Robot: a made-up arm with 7 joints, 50 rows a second.
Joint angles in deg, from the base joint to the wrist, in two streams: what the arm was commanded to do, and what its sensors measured. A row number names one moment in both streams.
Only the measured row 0 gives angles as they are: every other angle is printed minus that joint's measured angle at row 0.
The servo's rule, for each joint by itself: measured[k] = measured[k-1] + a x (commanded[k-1-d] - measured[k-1]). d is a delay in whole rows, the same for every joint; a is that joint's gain. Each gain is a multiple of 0.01, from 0.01 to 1. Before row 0 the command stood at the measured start. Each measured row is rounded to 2 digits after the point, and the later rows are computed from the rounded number. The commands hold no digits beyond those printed.
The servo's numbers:
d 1
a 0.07 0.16 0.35 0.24 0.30 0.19 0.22
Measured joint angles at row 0: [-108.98, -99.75, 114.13, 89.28, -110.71, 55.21, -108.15]
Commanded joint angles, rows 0 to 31: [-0.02, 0.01, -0.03, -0.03, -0.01, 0.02, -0.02]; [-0.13, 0.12, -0.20, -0.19, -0.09, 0.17, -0.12]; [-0.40, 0.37, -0.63, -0.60, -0.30, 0.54, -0.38]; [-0.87, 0.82, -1.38, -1.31, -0.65, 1.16, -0.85]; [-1.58, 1.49, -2.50, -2.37, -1.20, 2.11, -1.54]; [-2.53, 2.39, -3.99, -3.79, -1.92, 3.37, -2.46]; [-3.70, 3.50, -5.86, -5.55, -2.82, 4.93, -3.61]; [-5.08, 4.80, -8.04, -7.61, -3.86, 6.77, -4.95]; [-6.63, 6.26, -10.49, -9.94, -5.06, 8.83, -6.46]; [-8.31, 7.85, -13.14, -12.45, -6.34, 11.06, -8.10]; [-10.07, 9.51, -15.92, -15.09, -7.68, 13.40, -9.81]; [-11.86, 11.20, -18.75, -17.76, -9.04, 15.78, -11.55]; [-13.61, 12.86, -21.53, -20.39, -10.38, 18.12, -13.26]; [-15.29, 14.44, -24.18, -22.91, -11.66, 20.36, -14.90]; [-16.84, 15.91, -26.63, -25.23, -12.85, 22.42, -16.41]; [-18.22, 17.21, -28.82, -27.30, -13.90, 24.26, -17.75]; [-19.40, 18.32, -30.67, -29.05, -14.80, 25.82, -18.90]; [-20.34, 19.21, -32.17, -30.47, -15.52, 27.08, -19.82]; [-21.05, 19.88, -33.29, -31.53, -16.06, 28.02, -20.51]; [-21.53, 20.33, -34.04, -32.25, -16.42, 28.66, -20.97]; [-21.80, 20.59, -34.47, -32.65, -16.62, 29.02, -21.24]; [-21.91, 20.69, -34.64, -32.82, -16.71, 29.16, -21.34]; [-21.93, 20.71, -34.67, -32.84, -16.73, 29.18, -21.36]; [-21.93, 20.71, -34.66, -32.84, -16.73, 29.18, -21.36]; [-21.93, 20.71, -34.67, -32.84, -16.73, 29.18, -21.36]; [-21.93, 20.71, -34.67, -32.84, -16.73, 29.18, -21.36]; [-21.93, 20.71, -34.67, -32.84, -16.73, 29.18, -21.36]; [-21.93, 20.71, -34.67, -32.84, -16.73, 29.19, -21.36]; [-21.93, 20.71, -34.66, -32.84, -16.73, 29.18, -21.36]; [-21.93, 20.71, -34.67, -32.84, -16.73, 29.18, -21.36]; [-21.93, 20.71, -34.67, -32.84, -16.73, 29.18, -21.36]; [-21.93, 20.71, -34.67, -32.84, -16.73, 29.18, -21.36]
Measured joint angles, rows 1 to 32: [0.00, 0.00, 0.00, 0.00, 0.00, 0.00, 0.00]; [0.00, 0.00, -0.01, -0.01, 0.00, 0.00, 0.00]; [-0.01, 0.02, -0.08, -0.05, -0.03, 0.03, -0.03]; [-0.04, 0.08, -0.27, -0.18, -0.11, 0.13, -0.11]; [-0.10, 0.20, -0.66, -0.45, -0.27, 0.33, -0.27]; [-0.20, 0.41, -1.30, -0.91, -0.55, 0.67, -0.55]; [-0.36, 0.73, -2.24, -1.60, -0.96, 1.18, -0.97]; [-0.59, 1.17, -3.51, -2.55, -1.52, 1.89, -1.55]; [-0.90, 1.75, -5.10, -3.76, -2.22, 2.82, -2.30]; [-1.30, 2.47, -6.99, -5.24, -3.07, 3.96, -3.22]; [-1.79, 3.33, -9.14, -6.97, -4.05, 5.31, -4.29]; [-2.37, 4.32, -11.51, -8.92, -5.14, 6.85, -5.50]; [-3.03, 5.42, -14.04, -11.04, -6.31, 8.55, -6.83]; [-3.77, 6.61, -16.66, -13.28, -7.53, 10.37, -8.24]; [-4.58, 7.86, -19.29, -15.59, -8.77, 12.27, -9.71]; [-5.44, 9.15, -21.86, -17.90, -9.99, 14.20, -11.18]; [-6.33, 10.44, -24.30, -20.16, -11.16, 16.11, -12.63]; [-7.24, 11.70, -26.53, -22.29, -12.25, 17.95, -14.01]; [-8.16, 12.90, -28.50, -24.25, -13.23, 19.68, -15.29]; [-9.06, 14.02, -30.18, -26.00, -14.08, 21.26, -16.44]; [-9.93, 15.03, -31.53, -27.50, -14.78, 22.67, -17.44]; [-10.76, 15.92, -32.56, -28.74, -15.33, 23.88, -18.28]; [-11.54, 16.68, -33.29, -29.72, -15.74, 24.88, -18.95]; [-12.27, 17.32, -33.77, -30.47, -16.04, 25.70, -19.48]; [-12.95, 17.86, -34.08, -31.04, -16.25, 26.36, -19.89]; [-13.58, 18.32, -34.29, -31.47, -16.39, 26.90, -20.21]; [-14.16, 18.70, -34.42, -31.80, -16.49, 27.33, -20.46]; [-14.70, 19.02, -34.51, -32.05, -16.56, 27.68, -20.66]; [-15.21, 19.29, -34.57, -32.24, -16.61, 27.97, -20.81]; [-15.68, 19.52, -34.60, -32.38, -16.65, 28.20, -20.93]; [-16.12, 19.71, -34.62, -32.49, -16.67, 28.39, -21.02]; [-16.53, 19.87, -34.64, -32.57, -16.69, 28.54, -21.09]
